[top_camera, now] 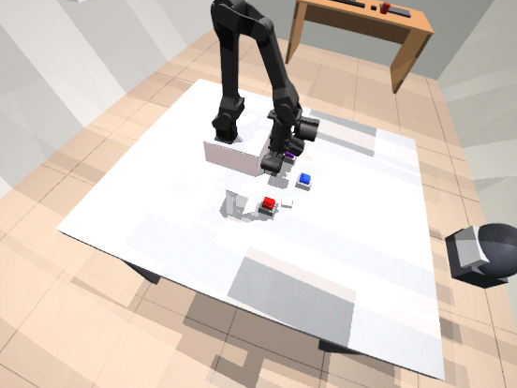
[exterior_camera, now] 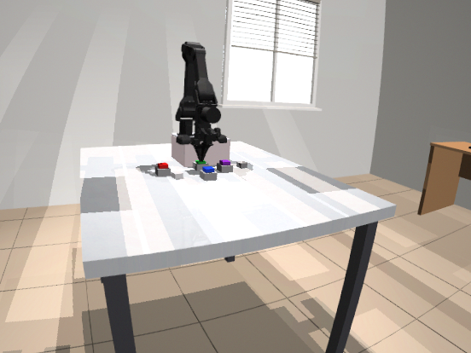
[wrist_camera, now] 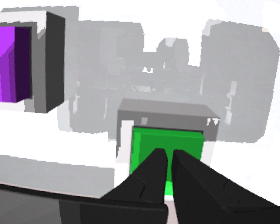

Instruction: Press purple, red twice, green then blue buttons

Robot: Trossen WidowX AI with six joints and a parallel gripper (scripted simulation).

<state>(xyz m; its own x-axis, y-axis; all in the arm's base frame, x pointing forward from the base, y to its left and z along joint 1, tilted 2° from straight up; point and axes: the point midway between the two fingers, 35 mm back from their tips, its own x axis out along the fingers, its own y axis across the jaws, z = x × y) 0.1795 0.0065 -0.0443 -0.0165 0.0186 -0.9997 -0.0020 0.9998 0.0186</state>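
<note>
Now: the green button 1 cm below my gripper tip. The rest, counted from my gripper tip: small white block 8 cm ahead, 12 cm to the right, 2 cm below; purple button 4 cm ahead, 8 cm to the left; blue button 12 cm ahead, 2 cm to the right.
</note>
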